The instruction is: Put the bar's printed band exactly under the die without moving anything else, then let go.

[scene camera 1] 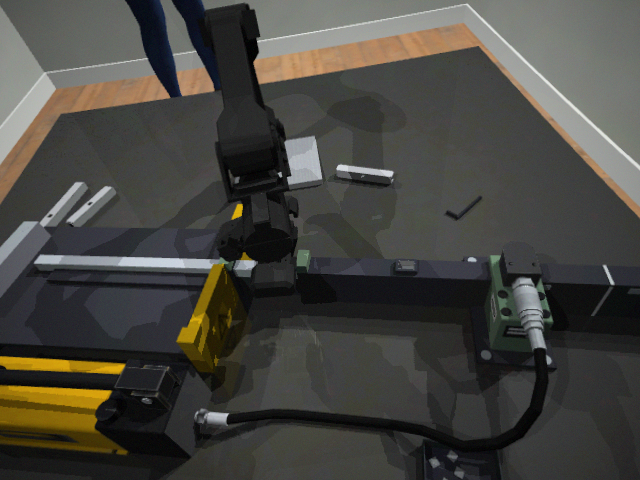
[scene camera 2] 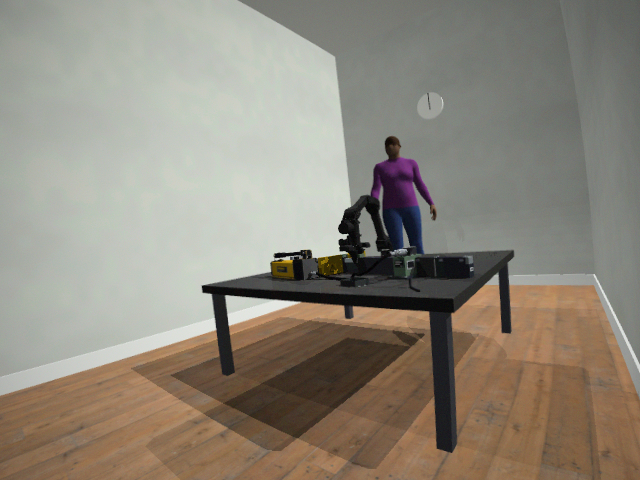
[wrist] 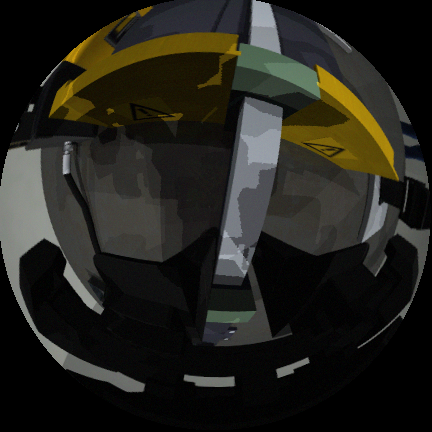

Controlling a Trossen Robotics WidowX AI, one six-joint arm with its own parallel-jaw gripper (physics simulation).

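Places are measured from the arm's base along level axes (x ahead, y left, z up), in centimetres.
Pixels of known places: gripper, fingertip midpoint: (scene camera 2: 356, 263) (wrist: 231, 232); arm's base, origin of the base link: (wrist: 382, 188).
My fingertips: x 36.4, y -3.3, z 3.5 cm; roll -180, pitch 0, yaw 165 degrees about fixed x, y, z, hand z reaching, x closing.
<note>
For each thing: its top centre in the pictures, then the offset to it from my fingertips. "*": a spot on its surface instead.
- green guide block, surface spot: (wrist: 280, 72) * dx -3.3, dy -8.0, dz +4.9 cm
- green block, surface spot: (wrist: 231, 316) (scene camera 1: 302, 256) * dx +1.1, dy +3.3, dz +4.9 cm
- dark beam, surface spot: (scene camera 1: 361, 268) * dx +5.4, dy +11.7, dz +3.2 cm
- green box, surface spot: (scene camera 1: 509, 330) * dx +21.3, dy +26.8, dz +1.9 cm
- cable, surface spot: (scene camera 1: 361, 421) * dx +24.8, dy +4.6, dz -3.2 cm
- yellow machine, surface spot: (scene camera 1: 51, 413) * dx +14.2, dy -32.6, dz +4.0 cm
- white bar piece, middle of its top: (scene camera 1: 364, 170) dx -24.6, dy +22.4, dz -2.4 cm
- hex key, middle of its top: (scene camera 1: 464, 203) dx -8.3, dy +37.3, dz -3.8 cm
The long light-grey bar (scene camera 1: 129, 263) (wrist: 255, 145) lies level and passes through a green guide block (wrist: 280, 72) between two yellow plates. My gripper (scene camera 1: 272, 269) (scene camera 2: 356, 261) (wrist: 231, 232) is shut on the bar near its free end, one finger on each side. Beyond the bar's end stands a green block (scene camera 1: 303, 260) (wrist: 231, 316), with a dark face towards the bar in the wrist view. I cannot make out the printed band on the bar. I cannot tell which part is the die; the arm and fingers hide much around the bar's end.
The yellow plates (scene camera 1: 211, 320) (wrist: 350, 122) flank the bar. A dark beam (scene camera 1: 361, 268) runs right to a green box (scene camera 1: 509, 330) with a cable (scene camera 1: 361, 421). A yellow machine (scene camera 1: 51, 413), a white bar piece (scene camera 1: 364, 174) and a hex key (scene camera 1: 465, 207) lie around.
</note>
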